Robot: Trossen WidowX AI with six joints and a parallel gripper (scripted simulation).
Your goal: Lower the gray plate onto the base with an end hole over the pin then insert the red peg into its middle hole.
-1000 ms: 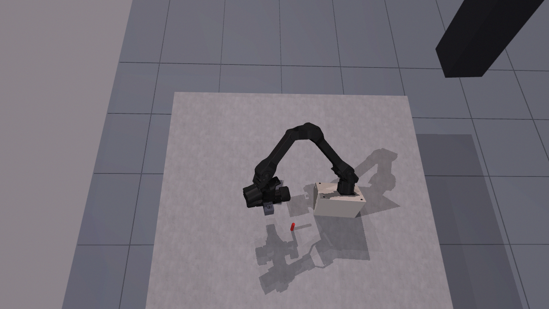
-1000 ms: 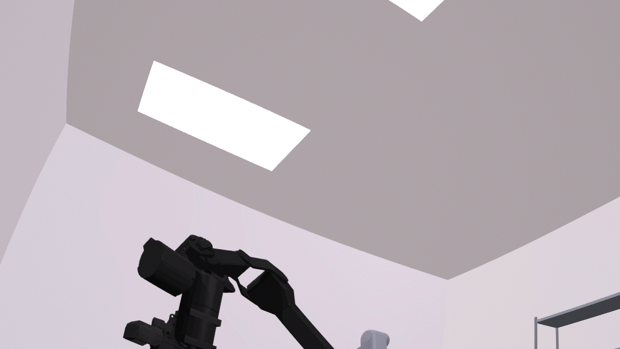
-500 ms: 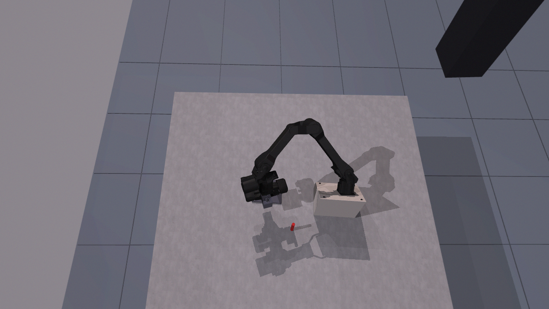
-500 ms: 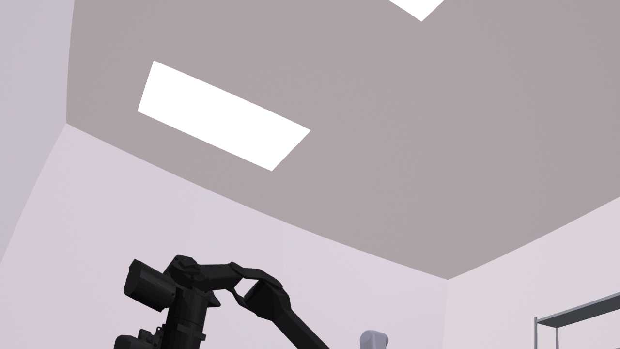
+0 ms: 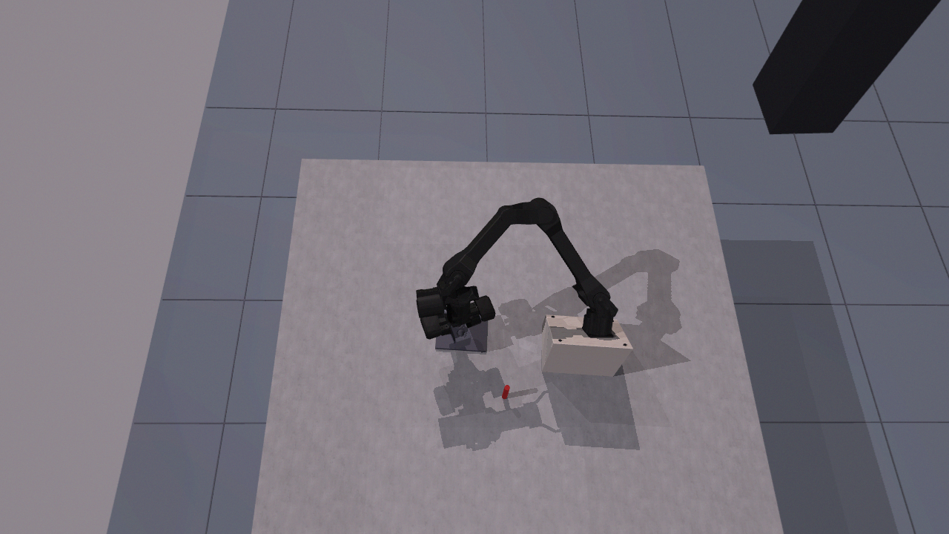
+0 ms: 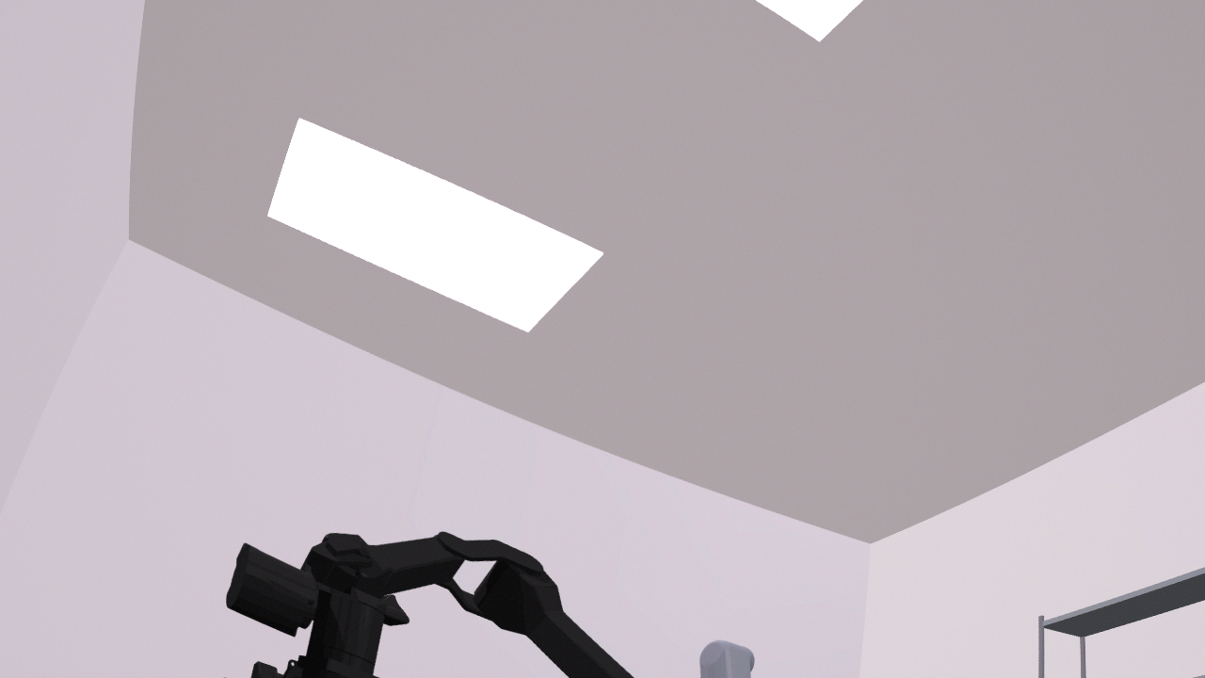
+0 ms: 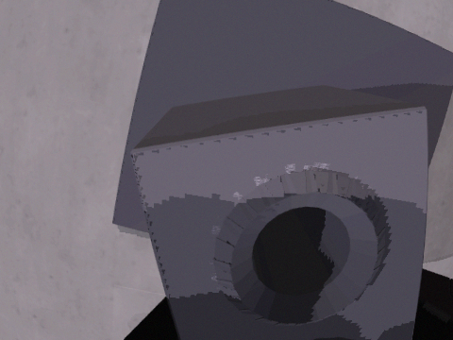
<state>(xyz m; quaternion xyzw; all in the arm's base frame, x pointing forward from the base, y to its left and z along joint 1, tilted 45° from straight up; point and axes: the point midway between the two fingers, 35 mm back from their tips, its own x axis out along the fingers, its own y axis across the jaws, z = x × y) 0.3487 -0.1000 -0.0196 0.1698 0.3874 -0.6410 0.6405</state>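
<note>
Right now the red peg is 12 cm behind my gripper tip, 17 cm to the left of it and 4 cm below it. Round my gripper tip: gray plate (3 cm above).
</note>
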